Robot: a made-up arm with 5 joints. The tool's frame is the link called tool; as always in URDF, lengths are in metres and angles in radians. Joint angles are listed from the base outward. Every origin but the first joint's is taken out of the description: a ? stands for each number. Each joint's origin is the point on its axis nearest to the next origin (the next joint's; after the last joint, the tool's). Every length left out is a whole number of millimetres.
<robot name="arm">
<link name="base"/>
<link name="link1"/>
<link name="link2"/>
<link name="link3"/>
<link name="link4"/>
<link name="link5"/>
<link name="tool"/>
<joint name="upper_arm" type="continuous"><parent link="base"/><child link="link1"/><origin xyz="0.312 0 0.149" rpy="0 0 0"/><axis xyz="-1 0 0"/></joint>
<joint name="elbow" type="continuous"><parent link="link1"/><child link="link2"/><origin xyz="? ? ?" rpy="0 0 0"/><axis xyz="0 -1 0"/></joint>
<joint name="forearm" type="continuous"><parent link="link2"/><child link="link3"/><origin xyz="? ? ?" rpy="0 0 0"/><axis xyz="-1 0 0"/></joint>
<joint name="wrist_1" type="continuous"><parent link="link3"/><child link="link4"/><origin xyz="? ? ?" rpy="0 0 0"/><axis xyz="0 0 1"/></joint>
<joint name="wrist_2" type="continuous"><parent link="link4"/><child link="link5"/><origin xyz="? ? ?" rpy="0 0 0"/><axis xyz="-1 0 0"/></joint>
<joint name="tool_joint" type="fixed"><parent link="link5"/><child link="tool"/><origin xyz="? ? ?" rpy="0 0 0"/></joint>
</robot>
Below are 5 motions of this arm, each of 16 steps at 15 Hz.
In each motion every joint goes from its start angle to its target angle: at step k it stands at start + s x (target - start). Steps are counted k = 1, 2, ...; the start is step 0. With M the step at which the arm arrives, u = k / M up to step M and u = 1 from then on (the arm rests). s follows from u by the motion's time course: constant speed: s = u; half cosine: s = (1 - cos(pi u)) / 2; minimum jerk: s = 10 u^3 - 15 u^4 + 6 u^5.
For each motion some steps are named. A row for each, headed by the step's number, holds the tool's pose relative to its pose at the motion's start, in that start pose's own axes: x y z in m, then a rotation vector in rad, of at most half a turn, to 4 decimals.
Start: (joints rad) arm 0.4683 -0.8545 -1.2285 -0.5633 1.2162
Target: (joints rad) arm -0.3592 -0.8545 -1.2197 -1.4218 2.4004
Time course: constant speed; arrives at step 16
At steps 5, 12, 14, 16:
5: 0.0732 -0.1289 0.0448 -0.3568 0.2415 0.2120
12: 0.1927 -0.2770 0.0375 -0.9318 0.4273 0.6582
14: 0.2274 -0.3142 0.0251 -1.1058 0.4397 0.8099
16: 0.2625 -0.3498 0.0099 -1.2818 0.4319 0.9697

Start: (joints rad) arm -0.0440 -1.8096 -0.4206 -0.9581 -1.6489
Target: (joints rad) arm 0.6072 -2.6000 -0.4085 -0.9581 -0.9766
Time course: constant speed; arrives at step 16
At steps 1, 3, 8, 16:
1: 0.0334 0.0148 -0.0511 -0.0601 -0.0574 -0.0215
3: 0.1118 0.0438 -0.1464 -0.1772 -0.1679 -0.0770
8: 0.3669 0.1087 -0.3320 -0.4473 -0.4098 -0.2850
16: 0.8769 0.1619 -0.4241 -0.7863 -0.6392 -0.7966

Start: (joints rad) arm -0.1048 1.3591 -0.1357 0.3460 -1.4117
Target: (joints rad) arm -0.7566 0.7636 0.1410 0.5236 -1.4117
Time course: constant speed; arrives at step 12
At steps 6, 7, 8, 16:
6: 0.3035 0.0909 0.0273 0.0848 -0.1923 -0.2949
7: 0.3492 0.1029 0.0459 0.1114 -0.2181 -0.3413
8: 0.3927 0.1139 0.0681 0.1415 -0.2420 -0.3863
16: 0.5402 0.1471 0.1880 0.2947 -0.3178 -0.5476

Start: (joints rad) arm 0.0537 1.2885 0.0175 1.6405 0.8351
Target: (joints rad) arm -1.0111 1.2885 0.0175 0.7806 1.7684
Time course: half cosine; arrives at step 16
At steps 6, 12, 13, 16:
6: 0.3203 -0.0215 -0.0376 -0.2683 0.4322 -0.4015
12: 0.6955 -0.3974 -0.3372 -0.5159 1.4481 -0.7842
13: 0.7057 -0.4562 -0.3822 -0.5135 1.5773 -0.7966
16: 0.7071 -0.5369 -0.4438 -0.4967 1.7536 -0.8019

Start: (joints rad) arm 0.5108 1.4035 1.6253 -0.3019 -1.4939
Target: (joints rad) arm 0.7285 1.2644 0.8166 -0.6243 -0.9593
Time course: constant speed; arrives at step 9
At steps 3, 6, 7, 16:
3: 0.0153 0.1471 0.0292 0.0850 -0.0497 -0.0344
6: 0.0347 0.2883 0.1094 0.1569 -0.0615 -0.1097
7: 0.0435 0.3313 0.1462 0.1769 -0.0552 -0.1421
16: 0.0669 0.4086 0.2319 0.2096 -0.0258 -0.2145

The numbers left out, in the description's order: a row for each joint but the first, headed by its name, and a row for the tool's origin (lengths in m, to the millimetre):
elbow: 0 0.022 -0.115
forearm: -0.167 0 0.335
wrist_1: 0 0.333 -0.017
wrist_2: -0.281 0.307 0
tool: 0 0.08 0.103

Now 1 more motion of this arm.
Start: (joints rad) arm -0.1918 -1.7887 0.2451 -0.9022 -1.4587
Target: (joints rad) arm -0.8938 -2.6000 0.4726 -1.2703 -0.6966
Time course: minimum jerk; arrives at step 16
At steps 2, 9, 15, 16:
2: -0.0017 -0.0010 0.0007 -0.0239 0.0080 -0.0004
9: -0.1000 -0.1310 0.0272 -0.9325 0.2581 0.2008
15: -0.1611 -0.3019 0.0951 -1.4810 0.3011 0.5325
16: -0.1614 -0.3030 0.0957 -1.4840 0.3009 0.5348

